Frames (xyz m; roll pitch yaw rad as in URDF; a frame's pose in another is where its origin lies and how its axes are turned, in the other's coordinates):
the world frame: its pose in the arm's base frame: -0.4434 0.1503 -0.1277 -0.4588 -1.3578 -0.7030
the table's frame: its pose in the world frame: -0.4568 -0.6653 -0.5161 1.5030 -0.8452 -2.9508
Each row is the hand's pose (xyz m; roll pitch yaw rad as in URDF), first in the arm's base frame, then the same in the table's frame.
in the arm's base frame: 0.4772 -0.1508 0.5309 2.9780 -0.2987 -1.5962
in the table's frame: -0.9941 1.0721 1.1262 -1.6532 0.5524 -2.8401
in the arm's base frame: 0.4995 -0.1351 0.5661 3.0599 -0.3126 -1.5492
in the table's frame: -1.0112 1.1088 1.1448 -1.5675 0.5089 -2.8605
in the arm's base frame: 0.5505 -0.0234 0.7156 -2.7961 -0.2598 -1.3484
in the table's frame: -1.0294 1.2910 1.2071 -1.0707 0.3114 -2.8287
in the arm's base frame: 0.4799 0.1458 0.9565 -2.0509 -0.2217 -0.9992
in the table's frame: -0.9892 1.5889 1.1710 -0.2455 -0.0286 -2.8574
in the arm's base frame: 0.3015 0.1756 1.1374 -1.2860 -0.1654 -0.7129
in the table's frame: -0.9651 1.7694 0.9914 0.5782 -0.3144 -2.8769
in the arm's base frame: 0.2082 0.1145 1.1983 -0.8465 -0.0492 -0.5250
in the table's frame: -0.9910 1.7948 0.8696 1.0121 -0.5268 -2.8141
